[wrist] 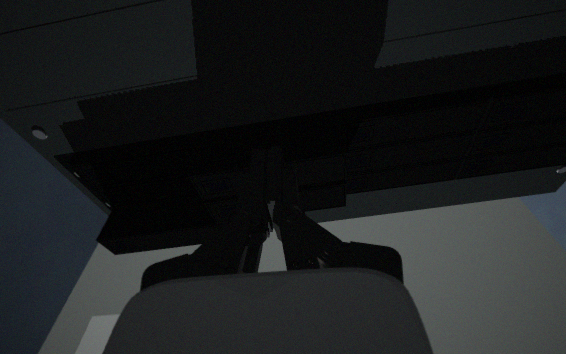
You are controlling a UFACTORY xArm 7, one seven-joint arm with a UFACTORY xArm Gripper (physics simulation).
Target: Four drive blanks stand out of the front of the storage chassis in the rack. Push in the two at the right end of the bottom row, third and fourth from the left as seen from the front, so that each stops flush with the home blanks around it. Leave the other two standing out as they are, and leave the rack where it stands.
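Places are measured from the arm's base along level axes (x right, y ahead, z up), in millimetres.
Pixels of known places: gripper, fingertip midpoint: (271,164).
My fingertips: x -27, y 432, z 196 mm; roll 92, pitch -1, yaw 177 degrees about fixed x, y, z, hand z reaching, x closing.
Observation:
Behind a point stands the place of what it marks.
The view is very dark. My gripper (271,164) @(z 196, x -27, y 432 mm) is shut and empty, its fingers reaching up to the dark front of the storage chassis (425,145) @(z 242, x -143, y 489 mm). A drive blank (322,181) @(z 231, x -57, y 447 mm) shows just right of the fingers, its lower right corner standing over the grey lower edge. Part of a blank face (217,192) @(z 227, x 20, y 440 mm) shows left of the fingers. A dark block (150,240) @(z 275, x 98, y 432 mm) stands out at the lower left. The fingers cover the middle of the front. Whether the tips touch a blank, and how far each blank stands out, I cannot tell.
The rack's grey panel (100,55) @(z 138, x 77, y 484 mm) fills the upper left, with a round screw head (39,132) @(z 181, x 159, y 475 mm) at its edge. A wide dark shadow lies across the top middle. A pale surface (450,260) shows below the chassis, with a lighter patch (97,332) at the lower left.

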